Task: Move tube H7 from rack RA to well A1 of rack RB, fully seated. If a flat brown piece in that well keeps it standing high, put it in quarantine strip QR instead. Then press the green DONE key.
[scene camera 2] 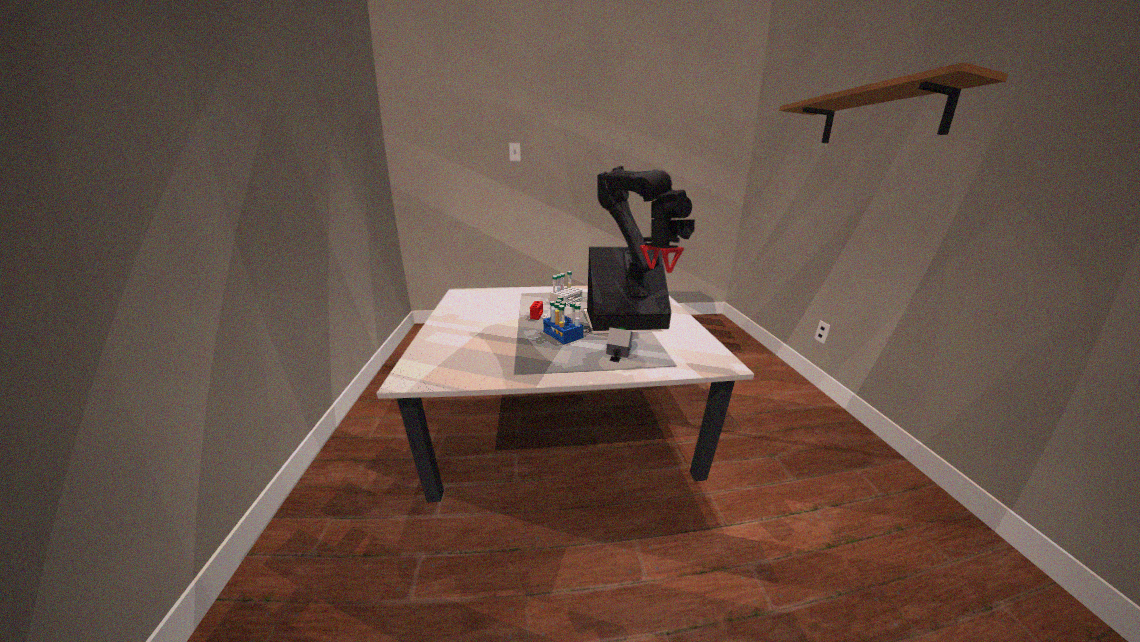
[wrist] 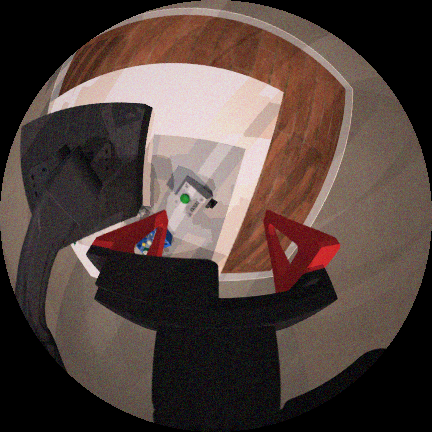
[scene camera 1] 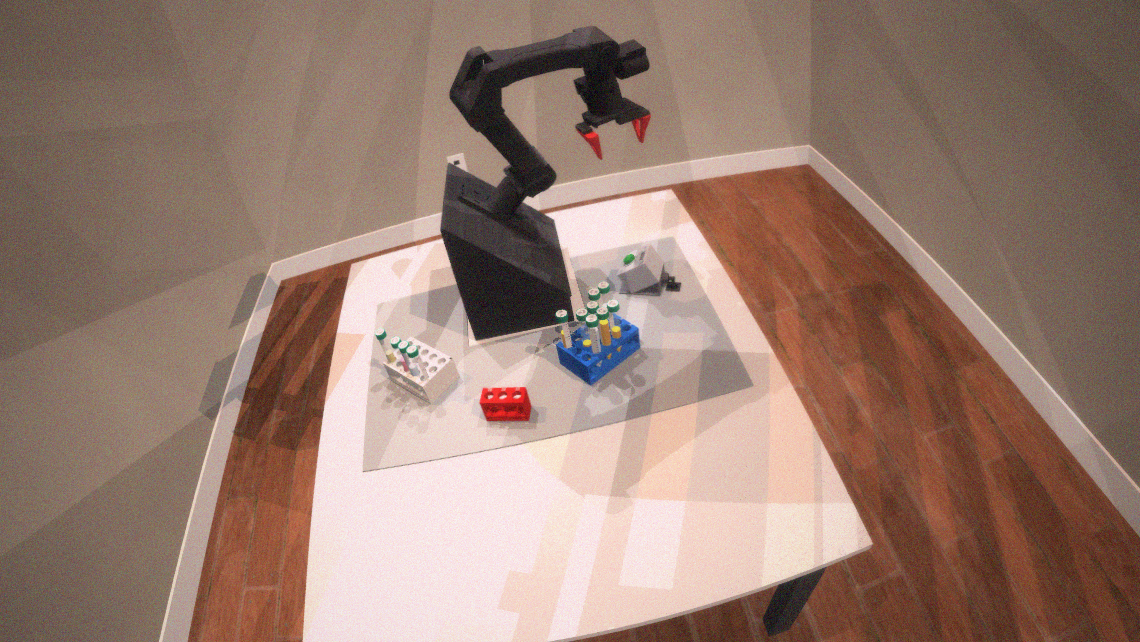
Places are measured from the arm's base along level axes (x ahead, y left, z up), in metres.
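Pixels of known places: gripper, between the fingertips: [scene camera 2: 660,270] [wrist: 215,215] [scene camera 1: 621,150]; arm's base, origin of its link: [scene camera 2: 635,274] [wrist: 67,168] [scene camera 1: 496,212].
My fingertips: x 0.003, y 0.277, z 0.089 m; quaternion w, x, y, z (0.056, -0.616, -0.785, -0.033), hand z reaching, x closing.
Ahead of a thing's pixels: the offset from my fingertips to its top centre. Level surfaces: height alone.
My gripper [scene camera 1: 621,149] [scene camera 2: 661,269] [wrist: 215,215] is open and empty, high above the table. A blue rack @(dx +0.289, dy -0.133, dz -0.223 m) [scene camera 1: 575,368] [scene camera 2: 570,335] [wrist: 168,240] holds several green-capped tubes and some lower yellow-topped ones; a finger partly covers it in the wrist view. A white rack @(dx +0.251, dy -0.481, dz -0.223 m) [scene camera 1: 438,384] [scene camera 2: 569,295] at the far left in scene camera 1 holds several green-capped tubes. A small red strip @(dx +0.385, dy -0.316, dz -0.223 m) [scene camera 1: 505,409] [scene camera 2: 536,310] with three holes stands between and in front of them. The green key @(dx +0.098, dy -0.027, dz -0.198 m) [scene camera 1: 629,259] [wrist: 185,198] sits on a grey box. Labels, tube H7 and any brown piece cannot be made out.
The black arm pedestal [scene camera 1: 506,279] [scene camera 2: 626,295] [wrist: 120,150] stands behind the racks. The grey key box @(dx +0.107, dy -0.007, dz -0.189 m) [scene camera 1: 644,275] [scene camera 2: 618,342] [wrist: 198,196] has a small black part beside it. All stand on a grey mat @(dz -0.273 m) [scene camera 1: 446,442] on the white table @(dz -0.276 m) [scene camera 1: 414,542]. A wall shelf [scene camera 2: 901,87] is at the right.
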